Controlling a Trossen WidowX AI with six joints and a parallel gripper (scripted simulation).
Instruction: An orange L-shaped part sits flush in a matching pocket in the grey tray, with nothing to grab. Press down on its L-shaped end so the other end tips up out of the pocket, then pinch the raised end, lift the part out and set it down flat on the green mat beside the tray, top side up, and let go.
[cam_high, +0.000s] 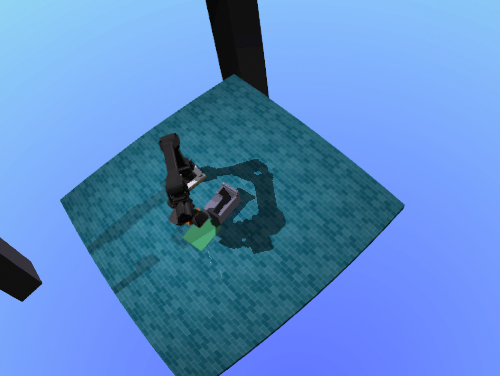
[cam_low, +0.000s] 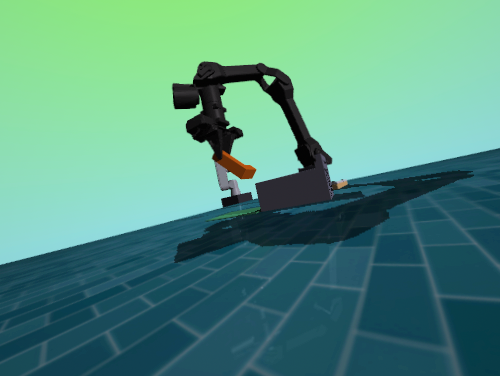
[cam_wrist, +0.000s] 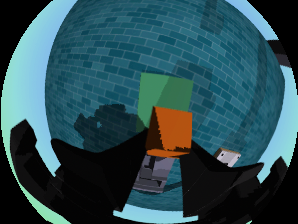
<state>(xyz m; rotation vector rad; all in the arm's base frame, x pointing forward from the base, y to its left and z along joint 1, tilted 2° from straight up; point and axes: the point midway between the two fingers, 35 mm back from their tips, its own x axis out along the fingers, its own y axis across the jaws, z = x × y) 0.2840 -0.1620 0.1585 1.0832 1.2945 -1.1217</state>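
Now: the green mat 16 cm below my gripper tip and 2 cm to the left of it. Also, from my gripper tip: orange L-shaped part (3 cm to the left, 3 cm below, 2 cm behind).
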